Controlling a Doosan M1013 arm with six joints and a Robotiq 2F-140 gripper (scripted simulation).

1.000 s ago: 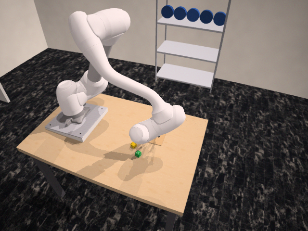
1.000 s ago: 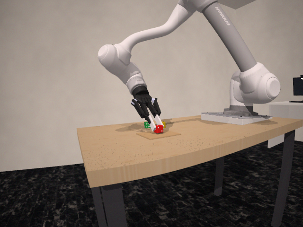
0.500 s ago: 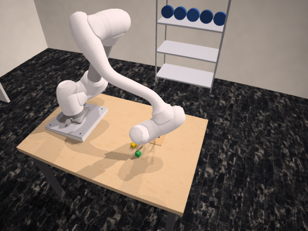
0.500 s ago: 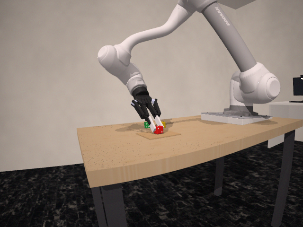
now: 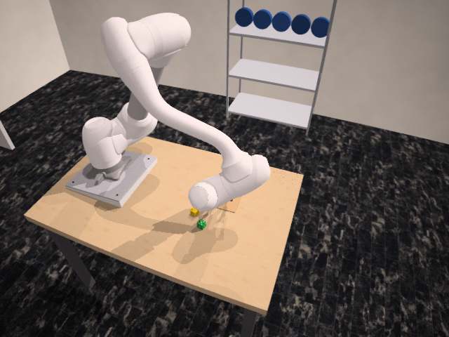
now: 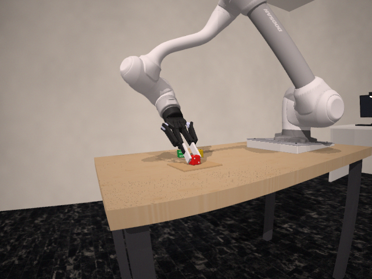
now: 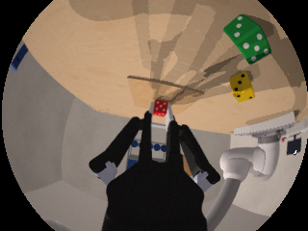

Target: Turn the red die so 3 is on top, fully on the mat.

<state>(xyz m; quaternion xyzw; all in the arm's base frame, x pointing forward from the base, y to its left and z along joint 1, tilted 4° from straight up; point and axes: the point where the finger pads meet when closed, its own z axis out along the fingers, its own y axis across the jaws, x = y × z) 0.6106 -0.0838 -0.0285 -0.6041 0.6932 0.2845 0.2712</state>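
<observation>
Right now the red die is 20 mm to the left of my hand and 20 mm below it. From my hand the other things lie so: mat: 20 mm to the left, 40 mm below; then green die: 70 mm behind, 160 mm to the right, 30 mm below; then yellow die: 110 mm behind, 100 mm to the right, 30 mm below.
</observation>
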